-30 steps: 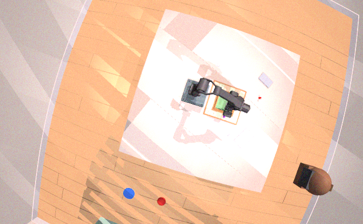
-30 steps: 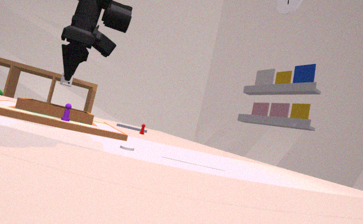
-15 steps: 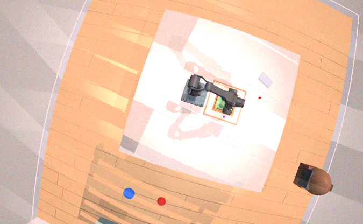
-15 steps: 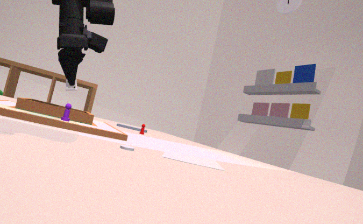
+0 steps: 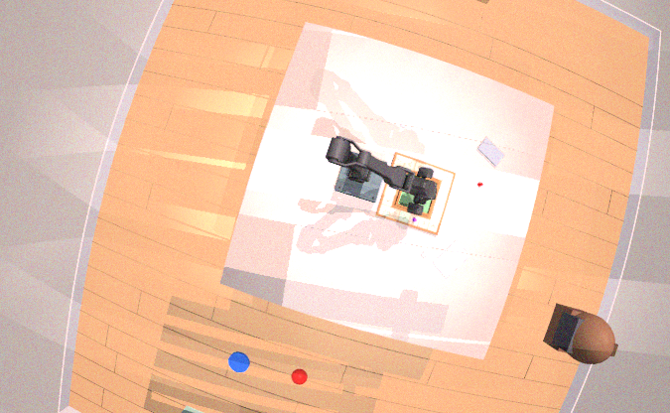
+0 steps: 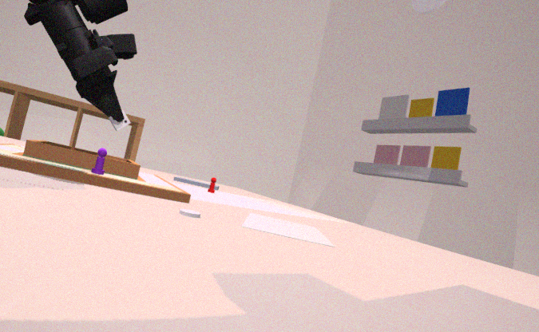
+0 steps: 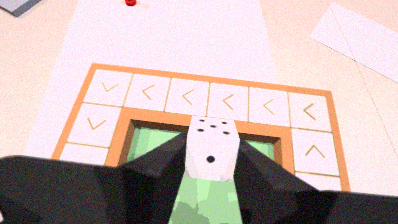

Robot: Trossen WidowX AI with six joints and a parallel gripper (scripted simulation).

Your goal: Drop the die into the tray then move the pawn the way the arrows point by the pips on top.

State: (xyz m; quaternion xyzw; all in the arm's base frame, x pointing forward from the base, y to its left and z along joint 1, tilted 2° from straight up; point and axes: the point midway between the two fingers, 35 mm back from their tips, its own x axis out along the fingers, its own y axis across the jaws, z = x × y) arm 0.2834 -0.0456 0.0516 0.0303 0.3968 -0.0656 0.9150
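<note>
My gripper tip is 100 mm to the left of the purple pawn, 70 mm above it and 40 mm past it. The rest, counted from my gripper tip: white die: right at my gripper tip; then green dice tray: 90 mm below, 40 mm behind, 10 mm to the left; then red pawn: 250 mm ahead, 100 mm to the left, 80 mm below.
</note>
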